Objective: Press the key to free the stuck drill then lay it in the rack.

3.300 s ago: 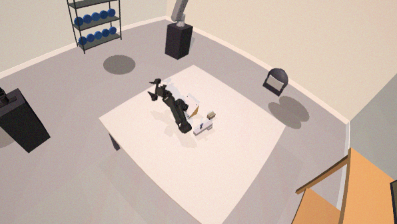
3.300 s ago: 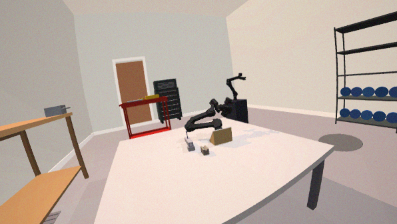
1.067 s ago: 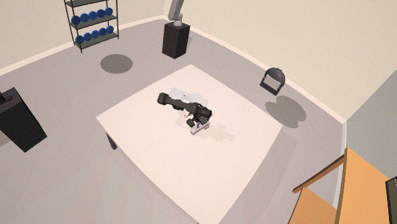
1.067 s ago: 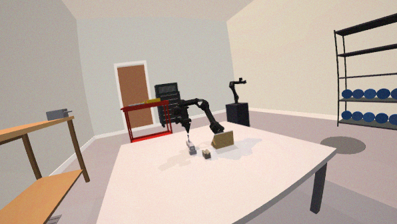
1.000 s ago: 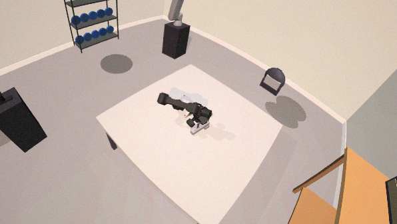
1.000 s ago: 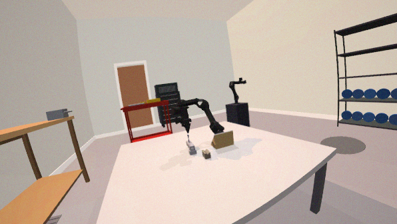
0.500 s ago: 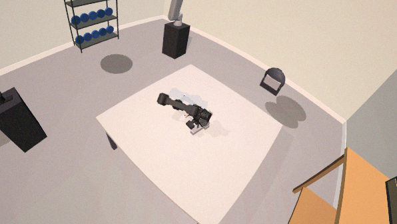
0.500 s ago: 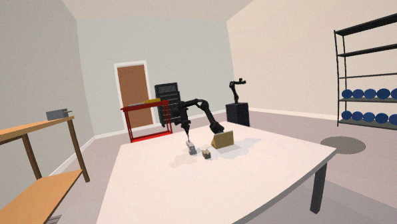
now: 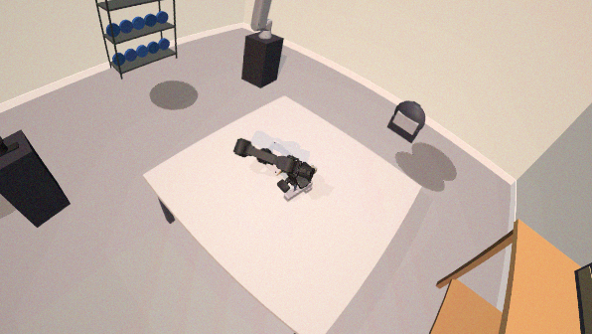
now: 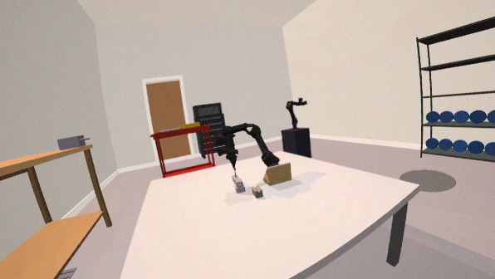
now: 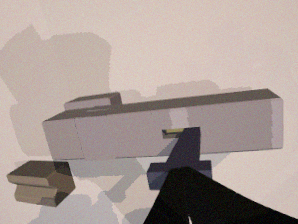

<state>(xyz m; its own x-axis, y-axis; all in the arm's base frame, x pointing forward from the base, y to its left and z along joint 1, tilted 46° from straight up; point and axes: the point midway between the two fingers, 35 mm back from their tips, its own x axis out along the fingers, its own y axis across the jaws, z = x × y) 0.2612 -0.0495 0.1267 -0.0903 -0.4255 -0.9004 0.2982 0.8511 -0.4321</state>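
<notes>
My gripper tip is 30 mm above the dark blue key. Round my gripper tip: grey block (10 mm ahead, 40 mm to the left, 80 mm below); brown rack (20 mm behind, 220 mm to the left, 100 mm below).
</notes>
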